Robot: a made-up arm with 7 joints. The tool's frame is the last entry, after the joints. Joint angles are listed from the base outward.
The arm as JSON. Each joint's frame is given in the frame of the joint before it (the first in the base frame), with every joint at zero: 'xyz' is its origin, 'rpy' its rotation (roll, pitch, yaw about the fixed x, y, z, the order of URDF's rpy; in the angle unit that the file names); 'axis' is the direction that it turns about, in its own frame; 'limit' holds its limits. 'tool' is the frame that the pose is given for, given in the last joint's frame.
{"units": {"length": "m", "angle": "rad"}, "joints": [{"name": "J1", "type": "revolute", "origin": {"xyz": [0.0, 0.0, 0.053], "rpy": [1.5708, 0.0, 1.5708]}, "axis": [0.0, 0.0, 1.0], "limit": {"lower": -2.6, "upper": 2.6}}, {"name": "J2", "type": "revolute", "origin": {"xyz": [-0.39, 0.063, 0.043], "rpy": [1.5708, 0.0, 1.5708]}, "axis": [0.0, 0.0, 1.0], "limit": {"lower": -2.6, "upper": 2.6}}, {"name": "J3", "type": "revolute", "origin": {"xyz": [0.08, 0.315, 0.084], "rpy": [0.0, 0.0, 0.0]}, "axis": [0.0, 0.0, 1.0], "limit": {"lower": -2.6, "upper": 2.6}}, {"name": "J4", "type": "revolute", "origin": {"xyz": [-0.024, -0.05, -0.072], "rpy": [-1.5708, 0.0, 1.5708]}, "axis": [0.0, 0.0, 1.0], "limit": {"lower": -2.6, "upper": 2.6}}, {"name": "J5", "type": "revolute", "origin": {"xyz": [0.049, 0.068, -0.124], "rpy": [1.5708, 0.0, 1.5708]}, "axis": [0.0, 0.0, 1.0], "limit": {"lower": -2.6, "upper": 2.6}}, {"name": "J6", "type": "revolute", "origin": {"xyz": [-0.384, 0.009, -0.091], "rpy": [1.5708, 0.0, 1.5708]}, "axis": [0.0, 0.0, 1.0], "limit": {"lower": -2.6, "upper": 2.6}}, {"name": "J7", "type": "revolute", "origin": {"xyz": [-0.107, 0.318, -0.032], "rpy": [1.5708, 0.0, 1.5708]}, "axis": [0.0, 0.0, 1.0], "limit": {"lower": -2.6, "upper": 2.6}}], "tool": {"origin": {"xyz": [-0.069, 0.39, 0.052], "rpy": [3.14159, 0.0, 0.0]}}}
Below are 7 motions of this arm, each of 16 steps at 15 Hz.
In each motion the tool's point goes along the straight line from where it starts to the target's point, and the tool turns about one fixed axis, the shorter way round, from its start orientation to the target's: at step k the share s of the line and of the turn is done. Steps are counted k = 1, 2, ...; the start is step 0. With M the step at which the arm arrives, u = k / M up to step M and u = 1 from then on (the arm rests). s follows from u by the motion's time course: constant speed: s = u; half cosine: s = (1 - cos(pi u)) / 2; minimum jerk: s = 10 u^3 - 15 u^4 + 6 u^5.
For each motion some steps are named. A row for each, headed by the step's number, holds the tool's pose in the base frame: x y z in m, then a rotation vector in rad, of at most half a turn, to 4 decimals.
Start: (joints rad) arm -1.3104 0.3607 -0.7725 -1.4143 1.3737 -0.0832 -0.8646
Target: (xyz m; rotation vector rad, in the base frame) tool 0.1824 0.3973 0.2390 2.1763 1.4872 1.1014
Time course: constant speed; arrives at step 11
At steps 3, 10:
3: 0.3067 0.3087 0.0524 0.8362 1.5305 1.3521
10: 0.1979 0.3862 0.2157 2.0083 1.5164 1.1558

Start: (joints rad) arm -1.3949 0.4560 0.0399 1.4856 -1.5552 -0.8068 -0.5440
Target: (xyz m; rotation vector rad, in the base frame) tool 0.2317 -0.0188 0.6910 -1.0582 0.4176 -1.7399
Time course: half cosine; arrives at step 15
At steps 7, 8, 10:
7: 0.1252 0.0443 0.7546 -1.0920 0.6481 -2.2648
8: 0.1454 0.0323 0.7426 -1.0899 0.6028 -2.1653
10: 0.1835 0.0098 0.7198 -1.0802 0.5193 -1.9772

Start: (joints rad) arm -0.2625 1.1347 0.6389 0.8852 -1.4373 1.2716 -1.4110
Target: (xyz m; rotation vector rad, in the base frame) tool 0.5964 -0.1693 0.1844 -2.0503 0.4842 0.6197
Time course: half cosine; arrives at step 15
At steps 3, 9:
3: 0.1055 -0.2273 -0.5036 -0.2719 1.9148 2.1415
9: 0.4089 -0.1915 -0.0784 -1.6082 1.1243 1.3145

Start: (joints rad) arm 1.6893 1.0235 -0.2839 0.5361 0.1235 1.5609 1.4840
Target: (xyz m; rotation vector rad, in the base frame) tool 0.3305 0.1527 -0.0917 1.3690 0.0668 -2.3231
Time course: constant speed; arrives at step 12
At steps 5, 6, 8, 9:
5: 0.3543 0.1533 0.0076 1.3201 0.4091 -2.2374
6: 0.3509 0.1532 -0.0066 1.3282 0.3612 -2.2516
8: 0.3441 0.1530 -0.0350 1.3434 0.2643 -2.2780
9: 0.3407 0.1530 -0.0491 1.3504 0.2154 -2.2903

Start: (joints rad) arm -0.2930 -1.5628 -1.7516 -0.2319 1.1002 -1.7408 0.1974
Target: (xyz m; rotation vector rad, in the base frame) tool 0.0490 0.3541 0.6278 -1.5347 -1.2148 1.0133
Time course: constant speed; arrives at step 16
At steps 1, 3, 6, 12, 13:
1: 0.0674 -0.1218 0.4651 -1.2220 -1.3277 0.5877
3: 0.0649 -0.0583 0.4868 -1.2651 -1.3165 0.6437
6: 0.0613 0.0369 0.5193 -1.3290 -1.2976 0.7281
12: 0.0539 0.2272 0.5844 -1.4538 -1.2517 0.8986
13: 0.0527 0.2589 0.5953 -1.4742 -1.2429 0.9272

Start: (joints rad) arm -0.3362 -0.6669 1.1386 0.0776 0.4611 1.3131 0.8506
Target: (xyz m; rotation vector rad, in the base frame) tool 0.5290 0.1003 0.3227 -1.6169 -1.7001 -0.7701
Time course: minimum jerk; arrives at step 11
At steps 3, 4, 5, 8, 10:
3: 0.2407 -0.0305 0.6059 0.0863 -1.0308 -1.0667
4: 0.2830 -0.0113 0.5644 -0.1499 -1.1595 -1.0610
5: 0.3354 0.0125 0.5128 -0.4503 -1.3064 -1.0372
8: 0.4863 0.0809 0.3646 -1.3531 -1.6365 -0.8557
10: 0.5268 0.0993 0.3248 -1.6035 -1.6973 -0.7748

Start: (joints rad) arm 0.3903 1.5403 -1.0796 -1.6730 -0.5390 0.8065 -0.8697
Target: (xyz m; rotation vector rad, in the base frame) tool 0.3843 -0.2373 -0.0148 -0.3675 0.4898 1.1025
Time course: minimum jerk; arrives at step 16
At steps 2, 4, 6, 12, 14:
2: 0.0256 -0.1912 0.2699 0.4584 -1.4953 2.1380
4: 0.0575 -0.1953 0.2446 0.3678 -1.2956 2.0960
6: 0.1201 -0.2033 0.1949 0.2005 -0.9167 1.9783
12: 0.3466 -0.2324 0.0152 -0.2993 0.3082 1.2582
14: 0.3784 -0.2365 -0.0102 -0.3572 0.4621 1.1272

